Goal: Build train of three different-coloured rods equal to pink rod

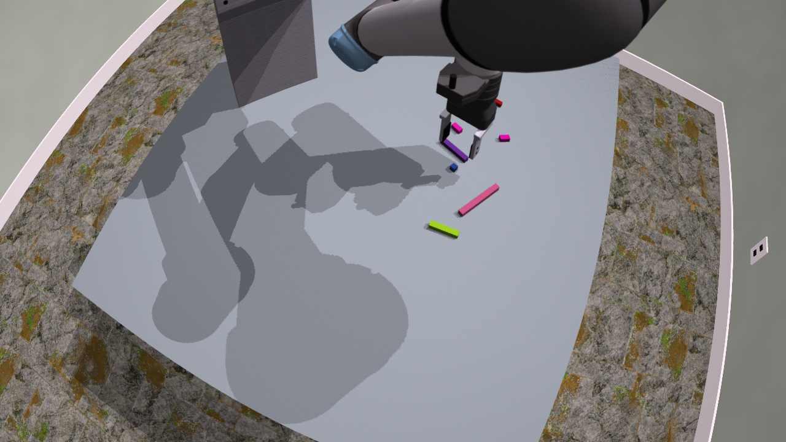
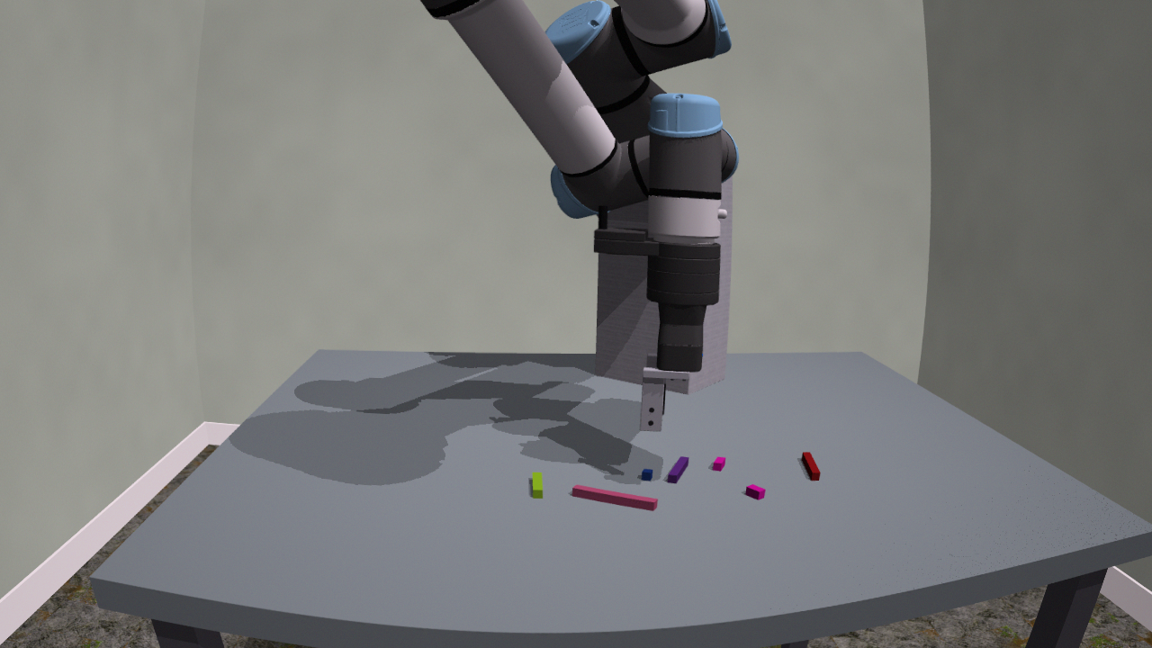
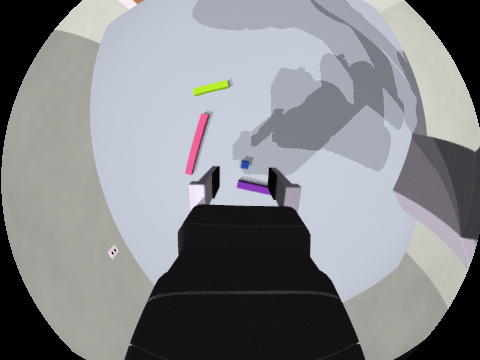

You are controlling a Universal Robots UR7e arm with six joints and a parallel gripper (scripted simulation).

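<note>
Right now the small blue rod is 80 mm below my hand. The rest, counted from my hand: lime rod 10 mm ahead, 120 mm to the right, 80 mm below; purple rod 10 mm behind, 40 mm to the left, 80 mm below; pink rod 50 mm ahead, 50 mm to the right, 80 mm below.
</note>
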